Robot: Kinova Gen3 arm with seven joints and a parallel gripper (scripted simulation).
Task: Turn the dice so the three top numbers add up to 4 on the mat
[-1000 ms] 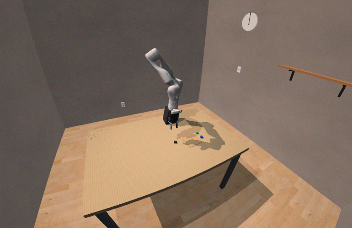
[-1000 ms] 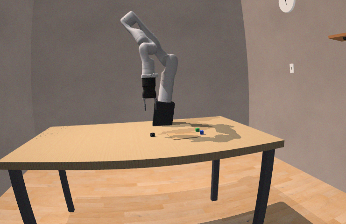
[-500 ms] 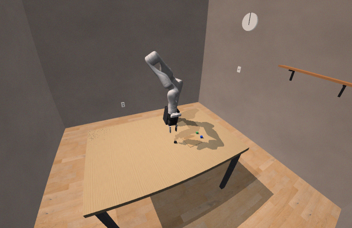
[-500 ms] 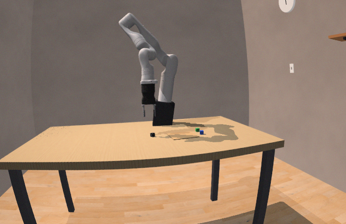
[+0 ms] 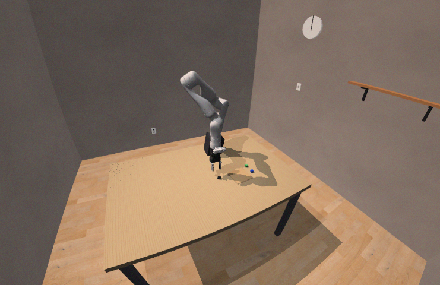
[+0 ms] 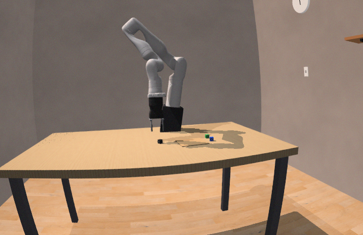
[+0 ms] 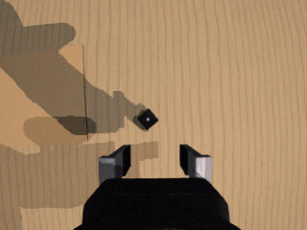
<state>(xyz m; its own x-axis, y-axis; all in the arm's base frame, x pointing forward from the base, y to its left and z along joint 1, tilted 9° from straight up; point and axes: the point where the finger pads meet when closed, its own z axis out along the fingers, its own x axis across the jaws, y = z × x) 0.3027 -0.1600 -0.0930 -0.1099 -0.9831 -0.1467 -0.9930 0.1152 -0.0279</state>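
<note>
My hand is 7 cm above the black die and 4 cm short of it. Round my hand: tan mat 16 cm to the left, 9 cm ahead, 7 cm below; blue die 26 cm to the left, 11 cm ahead, 7 cm below; green die 27 cm to the left, 7 cm below, 3 cm ahead.
</note>
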